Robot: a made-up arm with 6 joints. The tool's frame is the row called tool. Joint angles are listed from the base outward.
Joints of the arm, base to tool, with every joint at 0 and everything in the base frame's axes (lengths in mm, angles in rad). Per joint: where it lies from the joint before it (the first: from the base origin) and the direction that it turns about. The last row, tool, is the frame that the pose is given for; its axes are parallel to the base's.
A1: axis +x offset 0 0 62
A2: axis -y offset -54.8 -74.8 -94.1
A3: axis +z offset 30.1 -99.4 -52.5
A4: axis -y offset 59.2 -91.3 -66
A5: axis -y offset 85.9 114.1 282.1
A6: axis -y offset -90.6 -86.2 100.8
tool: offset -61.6 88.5 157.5
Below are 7 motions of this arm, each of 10 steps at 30 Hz.
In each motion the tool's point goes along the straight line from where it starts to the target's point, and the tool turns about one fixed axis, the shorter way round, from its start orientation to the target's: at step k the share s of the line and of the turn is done. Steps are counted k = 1, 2, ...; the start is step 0. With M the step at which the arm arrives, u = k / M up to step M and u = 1 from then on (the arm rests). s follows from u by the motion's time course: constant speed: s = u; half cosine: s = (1 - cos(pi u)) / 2; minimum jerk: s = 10 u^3 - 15 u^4 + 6 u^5.
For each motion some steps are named. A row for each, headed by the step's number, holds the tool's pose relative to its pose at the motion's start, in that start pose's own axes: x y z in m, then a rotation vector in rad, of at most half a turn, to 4 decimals.
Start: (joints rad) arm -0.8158 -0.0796 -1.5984 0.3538 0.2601 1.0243
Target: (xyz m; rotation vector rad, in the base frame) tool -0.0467 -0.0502 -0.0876 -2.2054 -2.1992 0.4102
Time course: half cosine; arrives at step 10
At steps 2, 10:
2: -0.0169 -0.0048 0.0016 0.0157 -0.0837 -0.0018
10: -0.1775 -0.0504 0.0171 0.1641 -0.8769 -0.0185

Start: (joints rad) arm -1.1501 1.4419 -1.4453 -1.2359 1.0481 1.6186
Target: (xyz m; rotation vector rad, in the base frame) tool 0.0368 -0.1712 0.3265 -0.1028 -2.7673 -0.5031
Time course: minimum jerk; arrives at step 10
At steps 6, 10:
6: -0.0352 -0.0105 -0.0190 -0.0300 0.1093 -0.0073
10: -0.0516 -0.0153 -0.0278 -0.0439 0.1602 -0.0106

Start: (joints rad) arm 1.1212 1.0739 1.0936 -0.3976 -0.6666 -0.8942
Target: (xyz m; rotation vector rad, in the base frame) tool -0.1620 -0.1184 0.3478 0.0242 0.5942 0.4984
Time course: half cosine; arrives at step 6
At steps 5, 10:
5: -0.0028 -0.0300 -0.0307 0.0555 -0.0241 0.0667
10: -0.0030 -0.0321 -0.0329 0.0595 -0.0258 0.0715

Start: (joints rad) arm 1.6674 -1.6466 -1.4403 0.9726 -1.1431 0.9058
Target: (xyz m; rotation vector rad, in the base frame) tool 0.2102 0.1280 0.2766 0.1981 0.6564 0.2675
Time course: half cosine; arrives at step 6
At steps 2, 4, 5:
2: -0.0098 0.0069 -0.0023 -0.0107 -0.0409 0.0272
4: -0.0294 0.0206 -0.0070 -0.0320 -0.1226 0.0815
5: -0.0365 0.0256 -0.0088 -0.0398 -0.1525 0.1014

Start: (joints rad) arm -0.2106 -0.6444 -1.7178 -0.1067 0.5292 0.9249
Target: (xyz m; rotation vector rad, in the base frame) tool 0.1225 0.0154 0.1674 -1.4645 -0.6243 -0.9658
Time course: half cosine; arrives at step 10
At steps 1, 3, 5, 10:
1: 0.0018 -0.0014 0.0016 0.0032 0.0029 -0.0007
3: 0.0148 -0.0120 0.0134 0.0271 0.0246 -0.0060
5: 0.0358 -0.0291 0.0325 0.0658 0.0597 -0.0146
10: 0.0716 -0.0582 0.0651 0.1316 0.1194 -0.0292

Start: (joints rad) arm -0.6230 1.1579 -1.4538 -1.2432 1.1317 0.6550
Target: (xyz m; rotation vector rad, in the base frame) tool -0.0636 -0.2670 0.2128 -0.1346 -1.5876 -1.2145
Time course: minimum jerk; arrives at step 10
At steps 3, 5, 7, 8, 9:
3: -0.0073 -0.0030 -0.0093 -0.0446 -0.0021 0.0096
5: -0.0222 -0.0092 -0.0284 -0.1368 -0.0064 0.0294
7: -0.0372 -0.0154 -0.0476 -0.2290 -0.0108 0.0492
8: -0.0419 -0.0174 -0.0536 -0.2577 -0.0121 0.0554
9: -0.0441 -0.0183 -0.0564 -0.2712 -0.0128 0.0583

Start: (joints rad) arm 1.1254 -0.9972 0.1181 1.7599 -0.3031 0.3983
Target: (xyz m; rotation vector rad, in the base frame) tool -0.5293 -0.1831 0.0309 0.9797 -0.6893 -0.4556
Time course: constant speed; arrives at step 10
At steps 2, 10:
2: 0.0010 0.0200 0.0006 -0.0392 0.0131 0.0097
10: 0.0050 0.0999 0.0032 -0.1960 0.0657 0.0486

